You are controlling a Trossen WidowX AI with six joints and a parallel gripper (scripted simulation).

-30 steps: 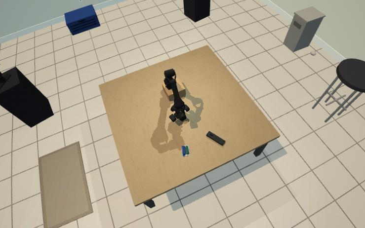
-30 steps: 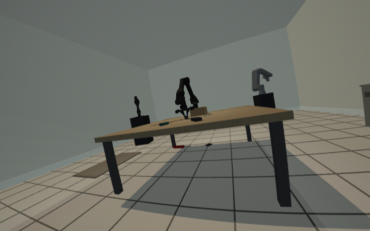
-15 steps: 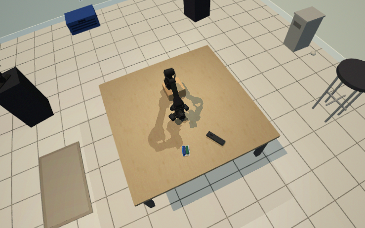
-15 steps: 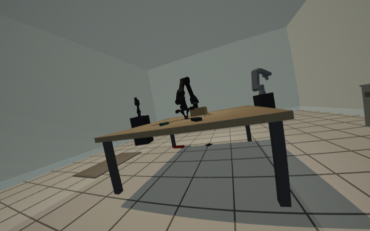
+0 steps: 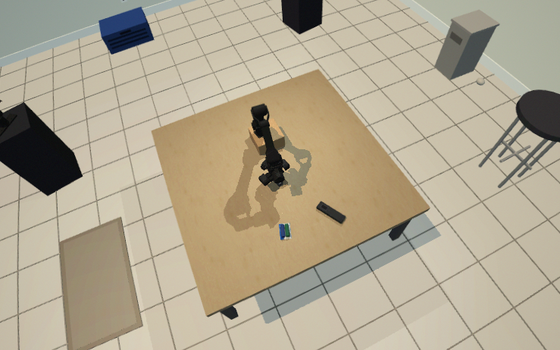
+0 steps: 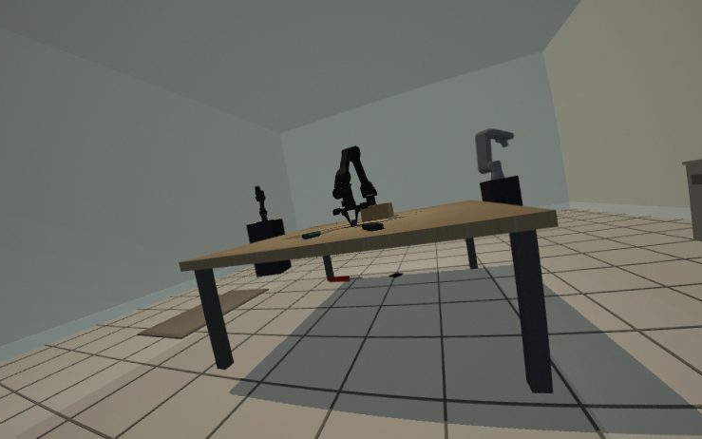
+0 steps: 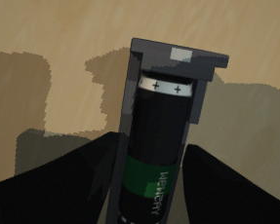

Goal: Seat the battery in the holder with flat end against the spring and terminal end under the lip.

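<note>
Now: gripper tip 1 cm below the battery. Also, from my gripper tip: black remote-like bar (37 cm ahead, 12 cm to the left, 1 cm above).
</note>
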